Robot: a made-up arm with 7 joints.
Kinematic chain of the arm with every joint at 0, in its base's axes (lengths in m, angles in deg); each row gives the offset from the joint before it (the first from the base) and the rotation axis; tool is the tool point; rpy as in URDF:
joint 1: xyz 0.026 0.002 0.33 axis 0 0.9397 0.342
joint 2: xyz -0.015 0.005 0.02 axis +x
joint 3: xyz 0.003 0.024 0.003 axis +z
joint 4: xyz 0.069 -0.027 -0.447 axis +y
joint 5: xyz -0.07 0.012 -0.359 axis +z
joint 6: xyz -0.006 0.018 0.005 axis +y
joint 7: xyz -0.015 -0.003 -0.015 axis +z
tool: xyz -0.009 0.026 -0.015 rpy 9 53.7 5.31
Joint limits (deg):
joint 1: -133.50..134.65
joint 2: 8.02..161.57
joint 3: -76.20..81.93
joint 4: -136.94..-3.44
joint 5: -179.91..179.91
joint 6: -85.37..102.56
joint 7: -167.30..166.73
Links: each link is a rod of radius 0.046 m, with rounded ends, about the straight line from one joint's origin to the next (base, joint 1, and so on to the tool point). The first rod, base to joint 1, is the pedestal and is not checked.
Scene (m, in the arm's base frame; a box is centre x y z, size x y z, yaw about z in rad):
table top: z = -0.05
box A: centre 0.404 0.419 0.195 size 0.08 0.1 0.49 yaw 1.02
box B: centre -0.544 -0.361 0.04 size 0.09 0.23 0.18 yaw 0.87
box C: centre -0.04 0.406 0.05 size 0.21 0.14 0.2 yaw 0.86
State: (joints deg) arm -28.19 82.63 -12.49 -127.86 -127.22 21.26 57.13
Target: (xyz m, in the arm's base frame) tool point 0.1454 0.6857 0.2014
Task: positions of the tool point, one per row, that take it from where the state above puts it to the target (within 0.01 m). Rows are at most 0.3 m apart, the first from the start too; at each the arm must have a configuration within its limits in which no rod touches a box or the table.
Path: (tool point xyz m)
1: 0.3899 0.2101 0.5462
2: 0.3700 0.2144 0.6530
3: 0.3420 0.1779 0.7603
4: 0.3112 0.0993 0.8540
5: 0.2814 -0.0163 0.9209
6: 0.2550 -0.1583 0.9500
7: 0.3584 0.0712 0.9364
8: 0.4313 0.2944 0.8289
9: 0.4545 0.4786 0.6443
10: 0.4187 0.5982 0.4137
11: 0.3273 0.6392 0.1741
12: 0.2791 0.6508 0.1659
13: 0.2170 0.6678 0.1735
14: 0.1454 0.6857 0.2015

